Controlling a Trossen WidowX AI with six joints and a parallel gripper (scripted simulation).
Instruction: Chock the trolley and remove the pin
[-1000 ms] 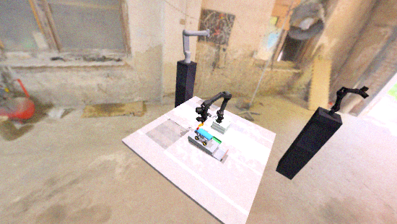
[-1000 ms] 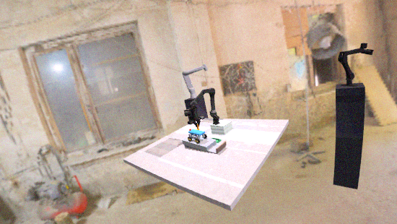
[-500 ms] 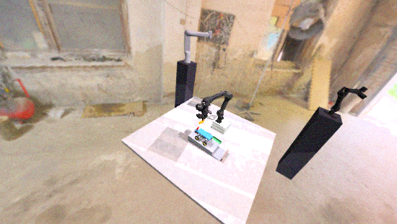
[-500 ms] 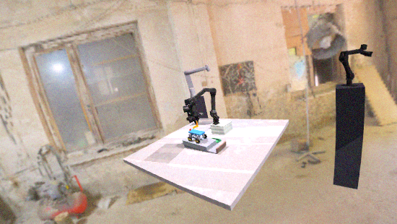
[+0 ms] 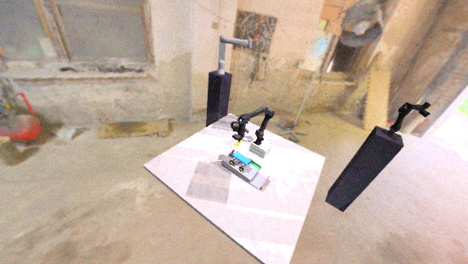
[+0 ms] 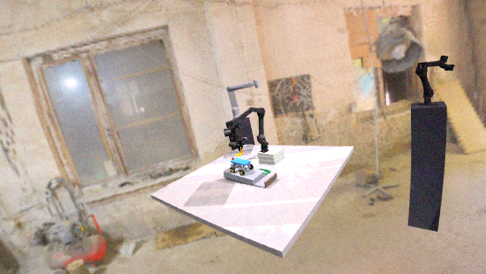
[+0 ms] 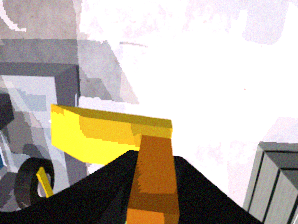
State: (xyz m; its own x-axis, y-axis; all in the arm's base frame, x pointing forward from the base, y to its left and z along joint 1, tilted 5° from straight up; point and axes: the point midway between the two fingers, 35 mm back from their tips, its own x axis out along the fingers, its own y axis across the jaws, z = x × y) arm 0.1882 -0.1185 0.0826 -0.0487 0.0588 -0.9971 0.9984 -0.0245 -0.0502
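The yellow chock lies 20 mm ahead of my gripper tip and 10 mm below it. The rest, counted from my gripper tip: trolley: 150 mm ahead, 130 mm to the left, 60 mm below; green tray: 220 mm to the left, 180 mm below, 20 mm ahead; stop pin: 140 mm ahead, 50 mm below, 30 mm to the left.
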